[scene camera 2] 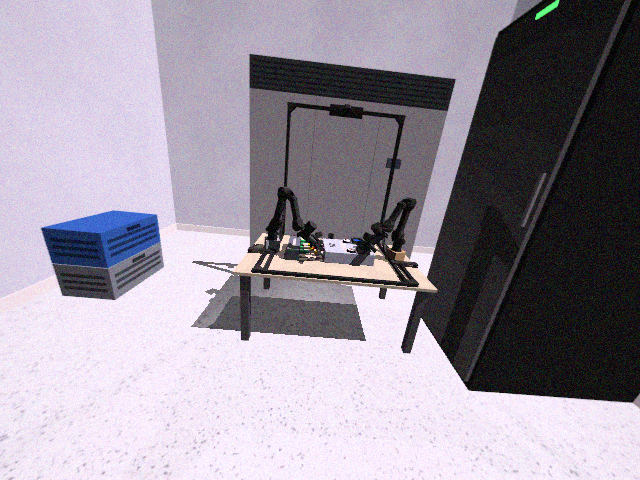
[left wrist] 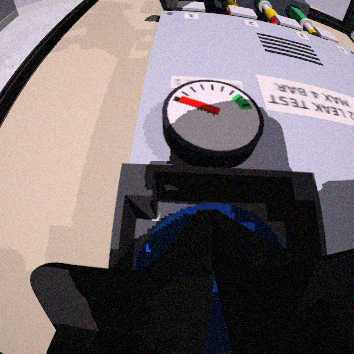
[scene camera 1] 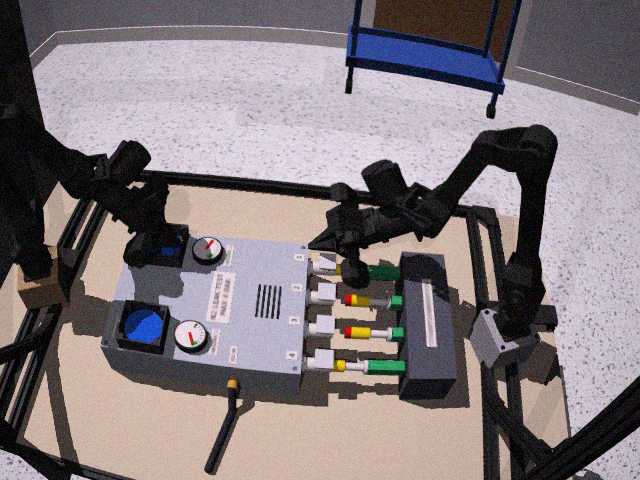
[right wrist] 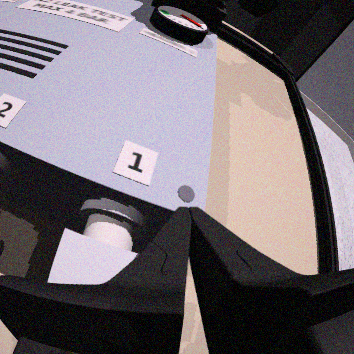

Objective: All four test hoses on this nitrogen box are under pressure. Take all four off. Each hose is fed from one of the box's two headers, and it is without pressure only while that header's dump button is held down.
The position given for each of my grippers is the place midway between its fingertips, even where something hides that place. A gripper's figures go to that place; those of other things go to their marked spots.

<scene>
My left gripper (scene camera 1: 178, 246): 1.02 m from the lens. My right gripper (scene camera 1: 308, 247) is 1.02 m from the lens. A grey nitrogen box (scene camera 1: 243, 300): 0.94 m from the lens. A blue dump button (scene camera 1: 143, 325): 0.91 m from the lens. A dark manifold block (scene camera 1: 427, 348) is 0.92 m from the lens.
</scene>
